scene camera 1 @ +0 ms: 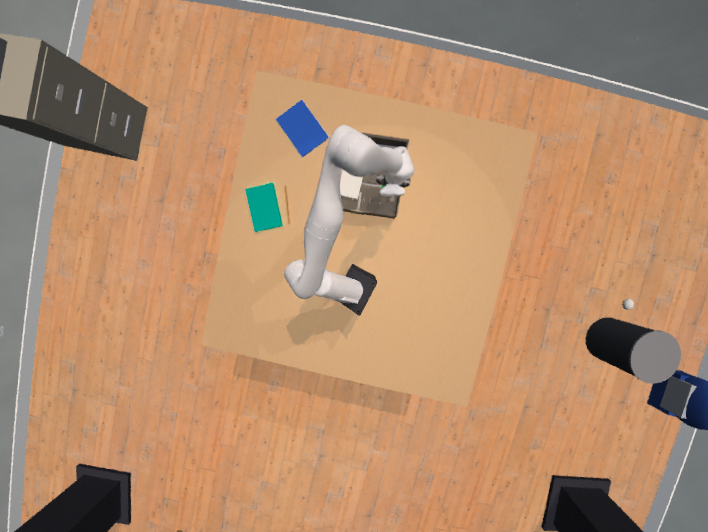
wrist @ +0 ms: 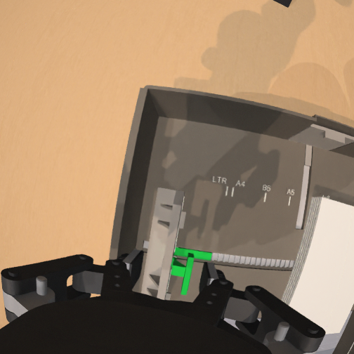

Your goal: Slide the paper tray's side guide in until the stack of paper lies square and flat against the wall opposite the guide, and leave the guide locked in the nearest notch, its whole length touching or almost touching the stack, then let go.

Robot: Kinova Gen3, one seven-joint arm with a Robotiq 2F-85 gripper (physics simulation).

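Frame: origin at the arm's base, x ahead, y left, z up, level; metres.
Seen in the pictures: arm's base, origin of its link: (scene camera 1: 352, 291).
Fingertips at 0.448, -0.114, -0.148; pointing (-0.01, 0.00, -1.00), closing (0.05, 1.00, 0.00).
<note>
Pixels of each thing's middle, then the offset from my fingertips to it, as dx, dy, dz. "*": a spot on its surface instead.
- dark paper tray, a spot on its surface: (scene camera 1: 369, 214) * -0.130, +0.078, -0.029
- white paper stack, middle of its body: (scene camera 1: 350, 179) +0.015, +0.177, -0.043
- blue book, middle of its body: (scene camera 1: 302, 128) +0.229, +0.417, -0.068
- teal book, middle of its body: (scene camera 1: 264, 207) -0.141, +0.556, -0.063
- thin stick, middle of its body: (scene camera 1: 287, 205) -0.119, +0.453, -0.069
The dark paper tray (scene camera 1: 369, 215) (wrist: 131, 160) lies under the arm. Its grey side guide (wrist: 167, 215) stands near the tray's left wall in the wrist view, with a green latch (wrist: 194, 254) on its right side at a toothed rail. The white paper stack (scene camera 1: 350, 186) (wrist: 327, 255) lies at the right, a wide gap from the guide and slightly turned relative to it. My gripper (scene camera 1: 392, 183) (wrist: 171, 268) is partly open. Its fingers stand on either side of the guide and latch, gripping neither. The guide's near end and the stack's far side are hidden or cut off.
A light bar (wrist: 303, 195) stands between the size marks and the stack. A blue book (scene camera 1: 302, 128), a teal book (scene camera 1: 264, 207) and a thin stick (scene camera 1: 287, 204) lie left of the tray. The robot's dark base (scene camera 1: 369, 280) stands below the tray in the scene view.
</note>
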